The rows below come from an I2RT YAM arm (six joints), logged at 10 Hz.
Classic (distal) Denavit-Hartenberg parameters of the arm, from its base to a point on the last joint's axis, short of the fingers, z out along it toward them. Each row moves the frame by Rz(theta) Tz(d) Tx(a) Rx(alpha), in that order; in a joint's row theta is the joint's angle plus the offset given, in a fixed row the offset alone. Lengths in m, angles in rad.
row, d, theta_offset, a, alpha
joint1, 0.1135, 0, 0.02, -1.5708
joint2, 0, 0, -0.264, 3.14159
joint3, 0, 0.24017, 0.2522, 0
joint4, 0, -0.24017, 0.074, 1.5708
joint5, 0, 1.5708, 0, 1.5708
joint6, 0.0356, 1.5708, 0, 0
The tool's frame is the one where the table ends.
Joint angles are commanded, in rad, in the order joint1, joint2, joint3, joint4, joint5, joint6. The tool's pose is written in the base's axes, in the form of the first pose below.
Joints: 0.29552, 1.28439, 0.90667, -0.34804, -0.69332, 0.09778
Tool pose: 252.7 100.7 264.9; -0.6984 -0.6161 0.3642; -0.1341 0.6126 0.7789; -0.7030 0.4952 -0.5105
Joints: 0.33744, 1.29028, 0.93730, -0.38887, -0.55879, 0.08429
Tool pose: 252.6 108.6 268.4; -0.6900 -0.5935 0.4143; -0.1664 0.6871 0.7072; -0.7044 0.4190 -0.5729
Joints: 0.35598, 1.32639, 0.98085, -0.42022, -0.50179, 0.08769
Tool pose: 259.1 114.6 270.2; -0.7024 -0.5712 0.4247; -0.1792 0.7194 0.6711; -0.6889 0.3952 -0.6076
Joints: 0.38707, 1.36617, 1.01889, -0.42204, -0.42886, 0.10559
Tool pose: 266.2 124.5 271.0; -0.7059 -0.5486 0.4480; -0.1842 0.7530 0.6317; -0.6839 0.3634 -0.6326
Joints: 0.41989, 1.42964, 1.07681, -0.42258, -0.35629, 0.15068
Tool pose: 278.1 137.8 271.4; -0.7235 -0.5066 0.4690; -0.1689 0.7885 0.5913; -0.6694 0.3486 -0.6560
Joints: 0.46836, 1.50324, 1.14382, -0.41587, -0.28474, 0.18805
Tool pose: 289.8 157.8 271.2; -0.7280 -0.4847 0.4848; -0.1672 0.8114 0.5601; -0.6649 0.3267 -0.6717
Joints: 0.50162, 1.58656, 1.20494, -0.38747, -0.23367, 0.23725
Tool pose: 304.6 176.4 266.4; -0.7369 -0.4531 0.5016; -0.1434 0.8299 0.5391; -0.6606 0.3254 -0.6766
